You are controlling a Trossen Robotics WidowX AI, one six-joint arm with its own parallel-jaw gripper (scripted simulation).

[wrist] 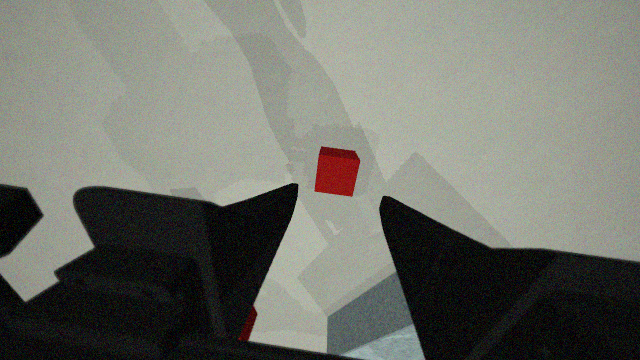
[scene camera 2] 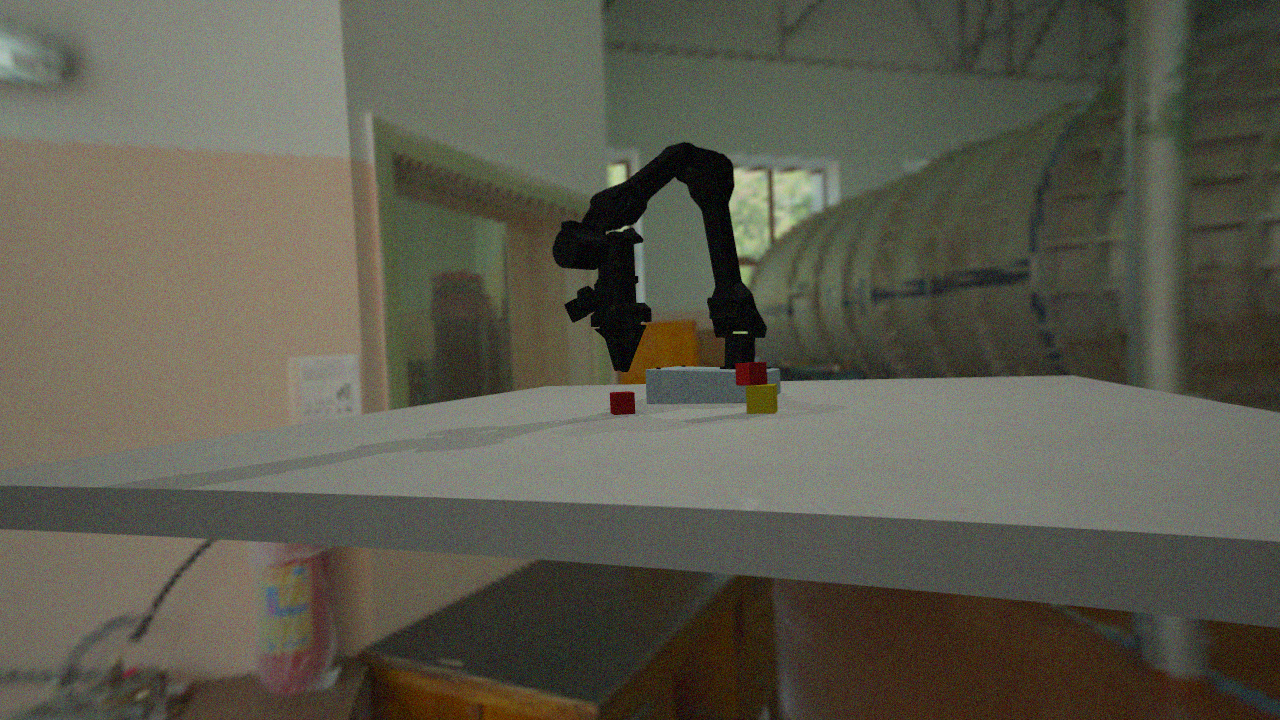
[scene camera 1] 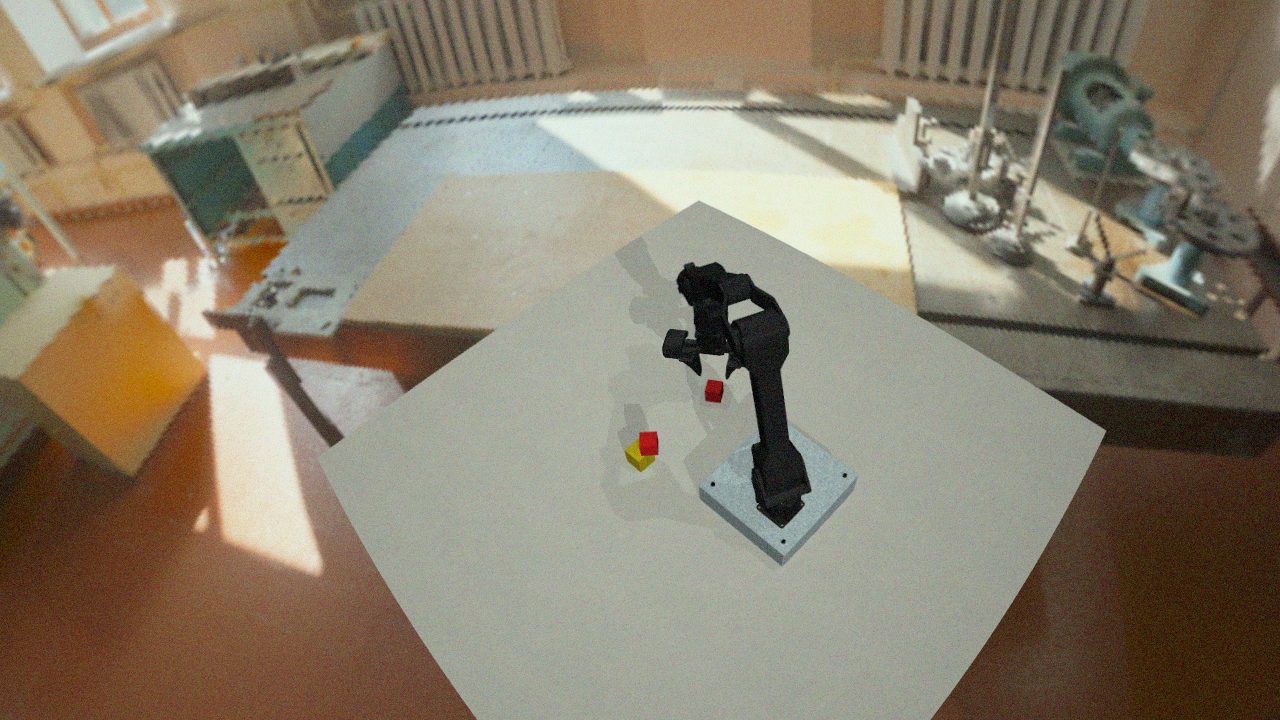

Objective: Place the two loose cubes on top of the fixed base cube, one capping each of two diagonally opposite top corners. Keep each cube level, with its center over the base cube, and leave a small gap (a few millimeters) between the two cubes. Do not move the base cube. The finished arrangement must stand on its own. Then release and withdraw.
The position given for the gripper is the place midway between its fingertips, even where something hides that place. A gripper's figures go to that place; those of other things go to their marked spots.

Scene:
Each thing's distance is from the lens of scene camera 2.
gripper (scene camera 2: 621, 371): 1.02 m
yellow base cube (scene camera 2: 760, 399): 0.95 m
red cube (scene camera 2: 747, 374): 0.96 m

